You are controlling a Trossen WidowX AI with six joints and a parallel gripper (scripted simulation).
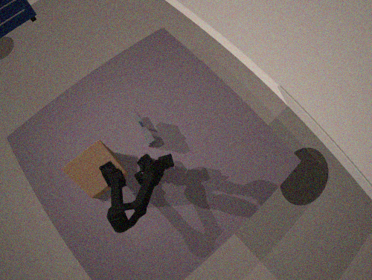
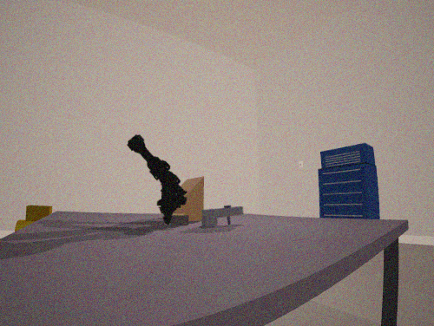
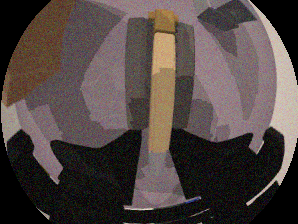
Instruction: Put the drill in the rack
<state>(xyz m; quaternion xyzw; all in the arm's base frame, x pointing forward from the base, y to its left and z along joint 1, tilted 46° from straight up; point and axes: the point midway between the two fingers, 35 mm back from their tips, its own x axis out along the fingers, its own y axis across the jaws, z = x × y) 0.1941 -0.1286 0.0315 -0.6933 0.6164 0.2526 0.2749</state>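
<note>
Right now the drill is 4 cm to the left of my gripper tip and 4 cm above it.
</note>
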